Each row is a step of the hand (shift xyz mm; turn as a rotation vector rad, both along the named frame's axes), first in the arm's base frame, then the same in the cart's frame.
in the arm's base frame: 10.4 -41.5 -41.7 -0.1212 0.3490 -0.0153
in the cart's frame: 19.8 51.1 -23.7 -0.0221 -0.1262 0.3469
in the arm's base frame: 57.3 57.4 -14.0 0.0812 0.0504 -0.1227
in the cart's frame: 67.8 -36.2 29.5 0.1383 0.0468 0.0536
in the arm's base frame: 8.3 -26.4 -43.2 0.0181 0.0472 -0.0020
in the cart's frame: 22.0 45.3 -9.7 0.0264 -0.0281 0.0327
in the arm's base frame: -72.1 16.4 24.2 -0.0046 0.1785 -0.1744
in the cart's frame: -69.6 -4.7 34.5 0.1167 0.0506 0.2147
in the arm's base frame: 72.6 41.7 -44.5 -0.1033 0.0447 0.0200
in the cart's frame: 92.0 -8.6 21.3 -0.0882 -0.0058 0.0725
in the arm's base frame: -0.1 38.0 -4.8 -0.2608 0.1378 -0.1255
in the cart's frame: 10.3 -15.4 33.5 -0.1340 0.1137 0.2681
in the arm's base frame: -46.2 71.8 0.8 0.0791 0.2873 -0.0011
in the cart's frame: -24.6 -22.3 78.7 0.1292 -0.1700 0.2079
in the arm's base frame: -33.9 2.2 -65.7 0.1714 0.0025 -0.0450
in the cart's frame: 2.7 62.3 39.8 0.1683 -0.0198 -0.0519
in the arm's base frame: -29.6 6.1 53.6 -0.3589 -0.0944 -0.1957
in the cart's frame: -49.4 -36.6 -2.3 -0.2338 0.3189 0.1402
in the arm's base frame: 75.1 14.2 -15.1 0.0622 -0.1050 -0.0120
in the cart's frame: 74.3 -19.0 -13.5 0.0365 0.0431 -0.1089
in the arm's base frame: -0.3 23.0 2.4 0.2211 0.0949 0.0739
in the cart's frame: 3.5 -13.5 18.5 0.1740 -0.1777 -0.0386
